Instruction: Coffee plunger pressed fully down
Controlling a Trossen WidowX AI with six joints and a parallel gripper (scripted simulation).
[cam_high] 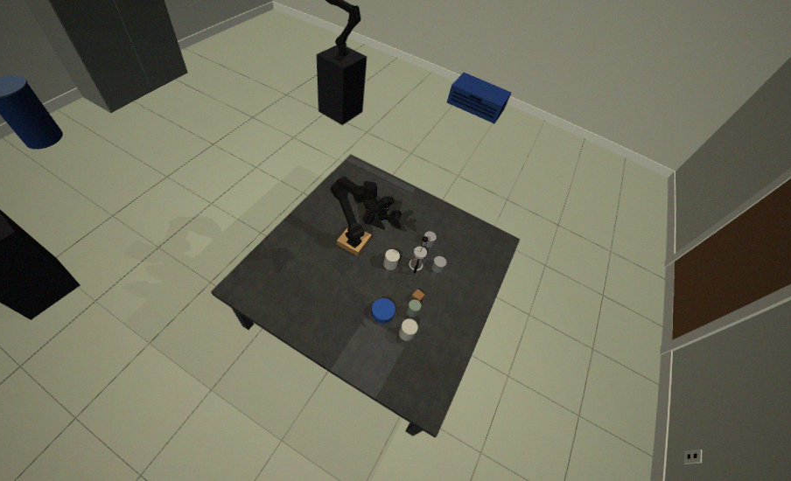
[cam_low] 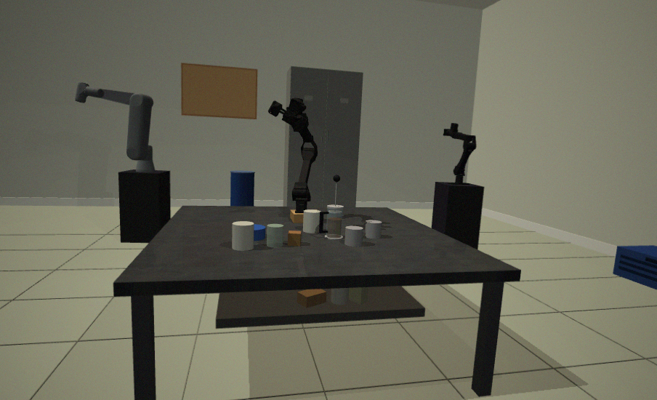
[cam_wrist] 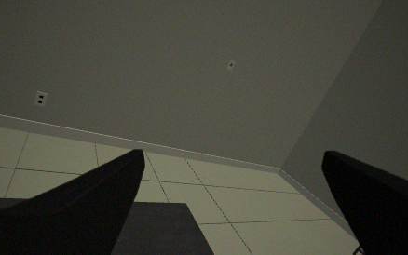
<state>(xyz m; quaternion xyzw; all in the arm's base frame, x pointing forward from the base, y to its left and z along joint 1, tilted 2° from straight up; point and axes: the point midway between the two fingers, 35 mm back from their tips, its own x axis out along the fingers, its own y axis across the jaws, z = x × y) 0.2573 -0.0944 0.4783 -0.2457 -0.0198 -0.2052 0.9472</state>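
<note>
Right now the coffee press is 80 mm ahead of my gripper tip, 230 mm to the left of it and 400 mm below it. The rest, counted from my gripper tip: blue disc: 100 mm ahead, 110 mm to the right, 510 mm below; then pale green cup: 220 mm ahead, 490 mm below; then brown cube: 200 mm ahead, 70 mm to the left, 510 mm below.
</note>
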